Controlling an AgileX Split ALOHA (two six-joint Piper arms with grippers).
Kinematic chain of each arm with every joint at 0, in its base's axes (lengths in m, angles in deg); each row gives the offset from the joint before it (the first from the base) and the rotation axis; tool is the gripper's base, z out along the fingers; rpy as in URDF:
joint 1: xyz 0 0 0.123 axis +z
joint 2: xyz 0 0 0 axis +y
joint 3: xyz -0.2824 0 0.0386 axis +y
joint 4: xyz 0.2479 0 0.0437 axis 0.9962 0 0.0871
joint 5: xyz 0 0 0 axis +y
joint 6: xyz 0.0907 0 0.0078 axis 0.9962 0 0.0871
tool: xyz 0 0 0 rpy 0 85 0
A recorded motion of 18 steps. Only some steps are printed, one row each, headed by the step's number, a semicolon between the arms.
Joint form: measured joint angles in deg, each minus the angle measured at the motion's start. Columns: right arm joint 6, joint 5, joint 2, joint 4, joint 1, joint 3; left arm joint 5, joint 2, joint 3, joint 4, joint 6, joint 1.
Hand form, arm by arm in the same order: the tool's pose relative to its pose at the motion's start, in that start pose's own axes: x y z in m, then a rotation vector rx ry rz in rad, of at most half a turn. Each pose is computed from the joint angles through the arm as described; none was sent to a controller.
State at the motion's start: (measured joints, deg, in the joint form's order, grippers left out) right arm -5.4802 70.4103 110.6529 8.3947 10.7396 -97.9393; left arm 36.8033 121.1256 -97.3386 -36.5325 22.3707 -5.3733
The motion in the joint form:
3: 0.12 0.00 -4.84 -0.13 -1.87 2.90; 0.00 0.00 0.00 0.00 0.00 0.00
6: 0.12 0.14 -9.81 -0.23 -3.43 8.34; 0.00 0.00 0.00 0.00 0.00 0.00
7: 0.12 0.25 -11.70 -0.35 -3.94 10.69; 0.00 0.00 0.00 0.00 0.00 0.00
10: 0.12 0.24 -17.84 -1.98 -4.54 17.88; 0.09 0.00 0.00 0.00 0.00 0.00
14: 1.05 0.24 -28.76 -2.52 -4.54 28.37; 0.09 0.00 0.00 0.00 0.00 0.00
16: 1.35 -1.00 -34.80 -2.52 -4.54 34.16; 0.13 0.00 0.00 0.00 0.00 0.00
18: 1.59 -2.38 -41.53 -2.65 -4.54 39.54; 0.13 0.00 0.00 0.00 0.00 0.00
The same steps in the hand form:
3: 0.0141 -0.0089 -0.0247 0.0112 -0.0373 0.0282; 0.0000 0.0000 0.0000 0.0000 0.0000 0.0000
6: 0.0367 -0.0155 -0.0373 0.0182 -0.0299 0.0551; 0.0000 0.0000 0.0000 0.0000 0.0000 0.0000
7: 0.0464 -0.0173 -0.0403 0.0214 -0.0209 0.0642; 0.0000 0.0000 0.0000 0.0000 0.0000 0.0000
10: 0.0771 -0.0183 -0.0493 0.0488 -0.0006 0.0676; 0.0001 -0.0001 0.0000 0.0006 0.0015 0.0000
14: 0.1273 -0.0102 -0.0664 0.0582 -0.0073 0.0798; 0.0001 -0.0001 0.0000 0.0006 0.0015 0.0000
16: 0.1542 -0.0061 -0.0717 0.0610 -0.0333 0.0839; 0.0002 -0.0001 0.0000 0.0009 0.0021 0.0000
18: 0.1817 -0.0018 -0.0787 0.0676 -0.0804 0.0837; 0.0002 -0.0001 0.0000 0.0009 0.0021 0.0000

